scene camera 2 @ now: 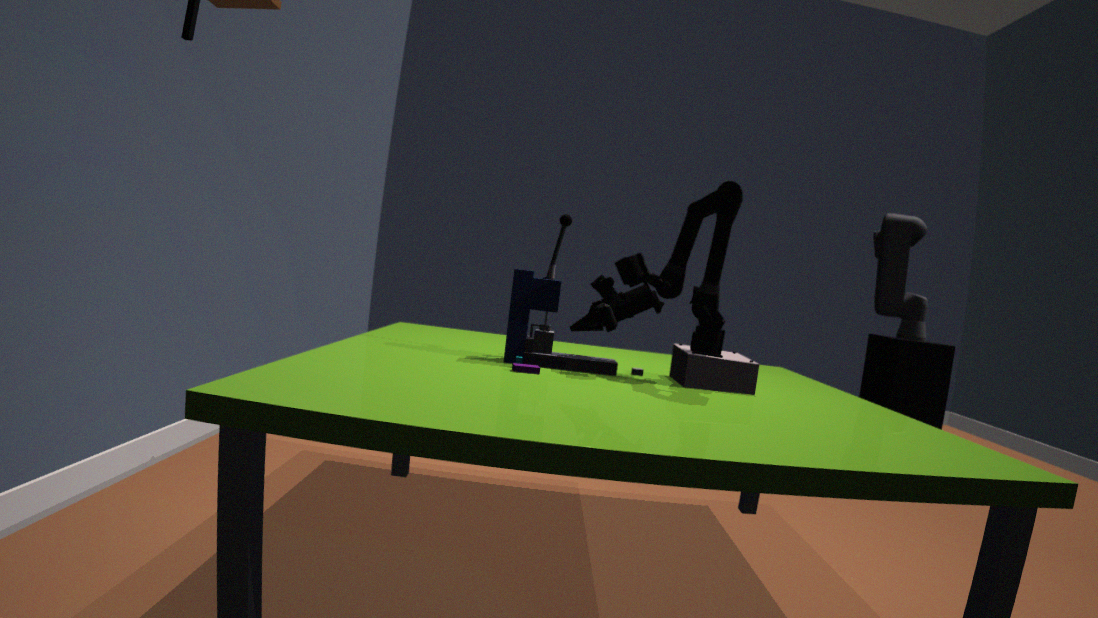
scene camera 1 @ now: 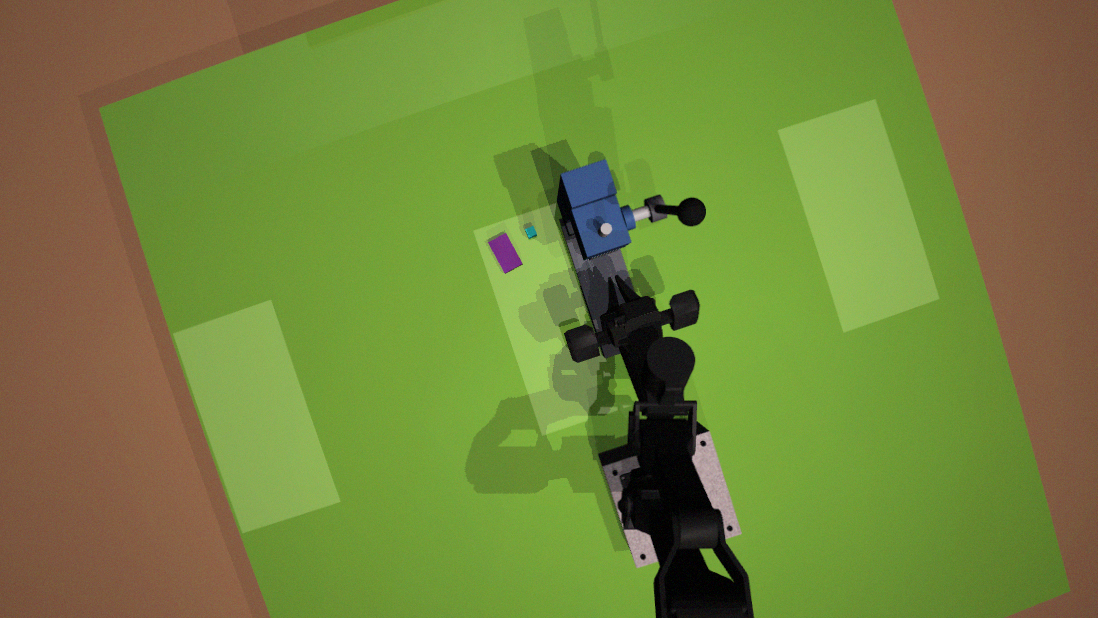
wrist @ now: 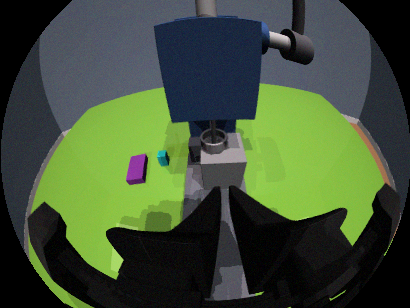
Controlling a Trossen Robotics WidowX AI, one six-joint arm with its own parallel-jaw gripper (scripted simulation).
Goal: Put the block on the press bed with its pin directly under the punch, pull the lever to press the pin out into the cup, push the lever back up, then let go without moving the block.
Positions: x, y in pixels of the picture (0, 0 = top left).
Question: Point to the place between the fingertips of my gripper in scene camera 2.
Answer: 570, 329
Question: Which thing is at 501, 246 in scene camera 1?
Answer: A purple slab.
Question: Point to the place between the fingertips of my gripper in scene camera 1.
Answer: At 612, 277
